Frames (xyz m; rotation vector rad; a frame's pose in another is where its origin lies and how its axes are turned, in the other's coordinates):
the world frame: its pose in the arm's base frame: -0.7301 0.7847 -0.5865 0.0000 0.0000 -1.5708
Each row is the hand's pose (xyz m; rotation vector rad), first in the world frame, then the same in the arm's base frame.
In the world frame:
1: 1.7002 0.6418 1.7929 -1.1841 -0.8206 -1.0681
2: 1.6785 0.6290 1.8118 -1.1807 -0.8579 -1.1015
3: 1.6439 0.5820 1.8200 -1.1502 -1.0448 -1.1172
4: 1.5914 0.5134 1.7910 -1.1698 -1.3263 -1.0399
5: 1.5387 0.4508 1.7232 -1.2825 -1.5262 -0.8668
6: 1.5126 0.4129 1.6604 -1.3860 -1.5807 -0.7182
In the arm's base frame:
1: -0.0883 -0.9155 1.2064 -1.8125 0.3286 -2.2611
2: -0.1011 -0.8938 1.2253 -1.8522 0.2933 -2.2810
3: -0.1481 -0.8592 1.2335 -1.9947 0.0958 -2.2409
4: -0.2167 -0.8067 1.2045 -2.2268 -0.1396 -2.0373
5: -0.2793 -0.7540 1.1367 -2.4198 -0.2100 -1.7311
6: -0.3172 -0.7279 1.0739 -2.4880 -0.1633 -1.5254

